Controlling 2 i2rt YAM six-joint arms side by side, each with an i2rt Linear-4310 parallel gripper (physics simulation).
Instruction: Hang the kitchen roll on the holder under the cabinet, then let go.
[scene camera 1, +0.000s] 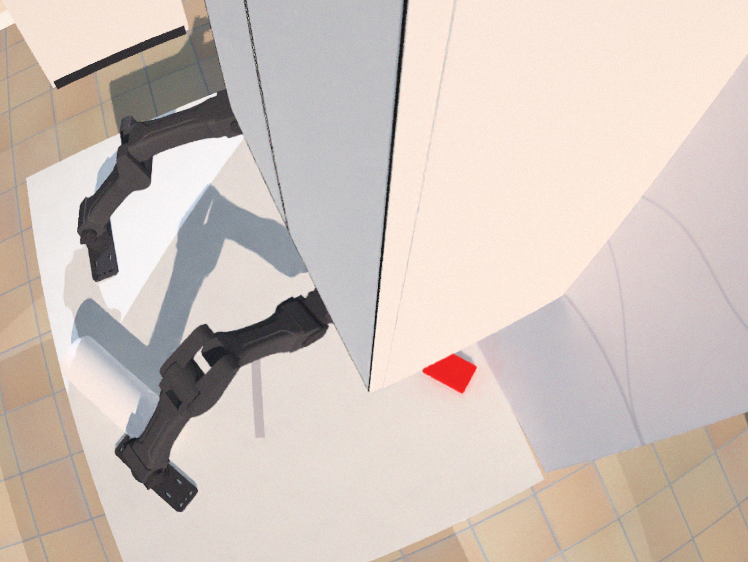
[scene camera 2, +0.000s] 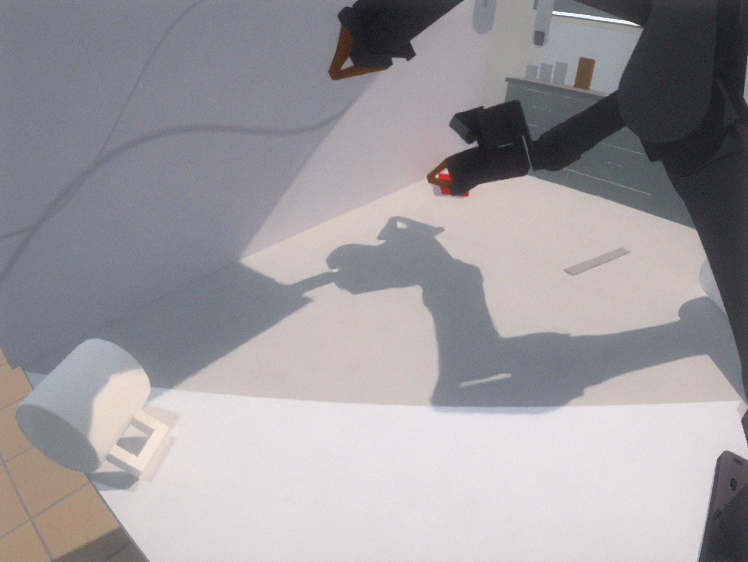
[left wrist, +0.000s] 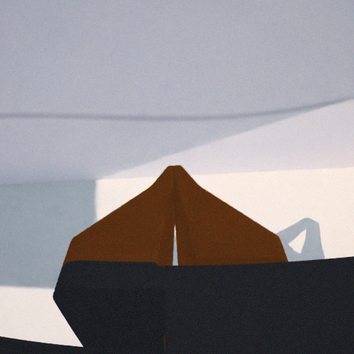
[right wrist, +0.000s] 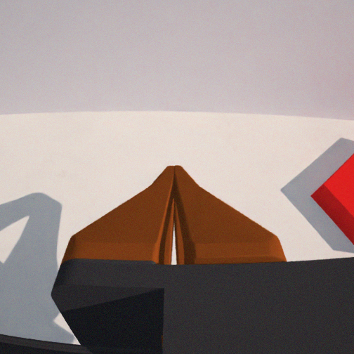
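Where they show: left gripper, fingertip midpoint: (scene camera 2: 331, 76); right gripper, fingertip midpoint: (scene camera 2: 427, 178); left arm's base, origin of the base link: (scene camera 1: 100, 242) (scene camera 2: 743, 545); right arm's base, origin of the base link: (scene camera 1: 155, 471).
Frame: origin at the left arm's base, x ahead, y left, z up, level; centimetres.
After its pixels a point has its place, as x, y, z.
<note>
The white kitchen roll (scene camera 2: 81, 404) @[45.4, 30.9, 7.2] rests on a small cream frame (scene camera 2: 146, 458) @[42.5, 28.2, 1.4] near the table's end at the lower left of scene camera 2. The cabinet (scene camera 1: 532, 151) @[54.5, -61.7, 97.4] fills much of scene camera 1 and hides that area and both grippers there. The holder does not show clearly in any view. My left gripper (scene camera 2: 332, 75) @[61.4, -10.1, 26.6] (left wrist: 174, 176) is shut and empty, raised before the wall and well away from the roll. My right gripper (scene camera 2: 429, 178) @[62.8, -38.6, 6.3] (right wrist: 173, 176) is shut and empty, farther from the roll, in front of the red block in scene camera 2.
A red block (scene camera 1: 452, 371) @[66.6, -56.0, 2.0] (scene camera 2: 462, 194) @[62.2, -52.7, 0.3] (right wrist: 342, 195) lies near the wall (scene camera 2: 151, 181) @[66.6, 13.9, 15.5]. A thin grey strip (scene camera 1: 258, 398) @[27.5, -47.9, 0.2] (scene camera 2: 596, 261) @[28.2, -44.3, 0.2] lies on the table. Another white cylinder (scene camera 1: 105, 377) @[-1.7, -36.9, 10.9] (scene camera 2: 712, 284) @[8.7, -44.3, 4.3] lies by the arms. Far counters (scene camera 2: 586, 138) stand beyond the table.
</note>
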